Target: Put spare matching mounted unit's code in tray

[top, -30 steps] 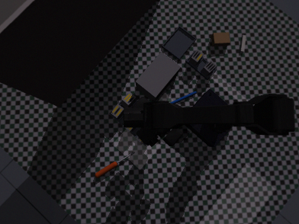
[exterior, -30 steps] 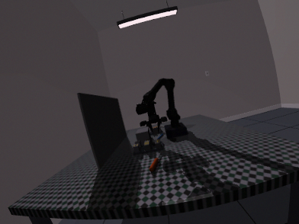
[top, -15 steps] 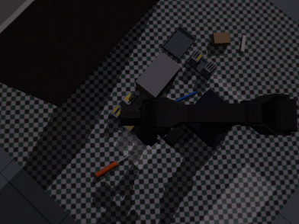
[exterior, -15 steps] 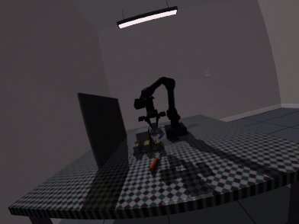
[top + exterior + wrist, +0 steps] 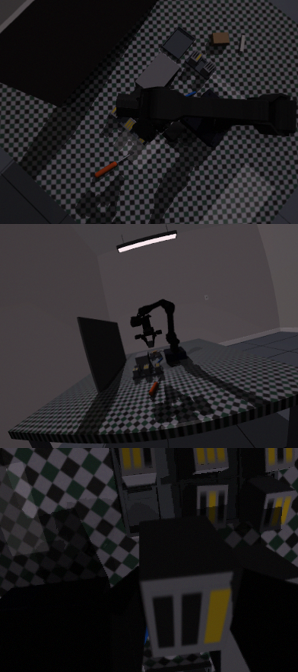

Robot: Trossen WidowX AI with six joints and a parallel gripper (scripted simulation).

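The dark grey tray is 310 mm to the right of my gripper tip, 220 mm ahead of it and 170 mm below it. Round my gripper tip: blue pen (160 mm to the right, 160 mm below, 10 mm ahead); then mounted unit (130 mm ahead, 120 mm below, 110 mm to the right); then dark spare block (30 mm above).
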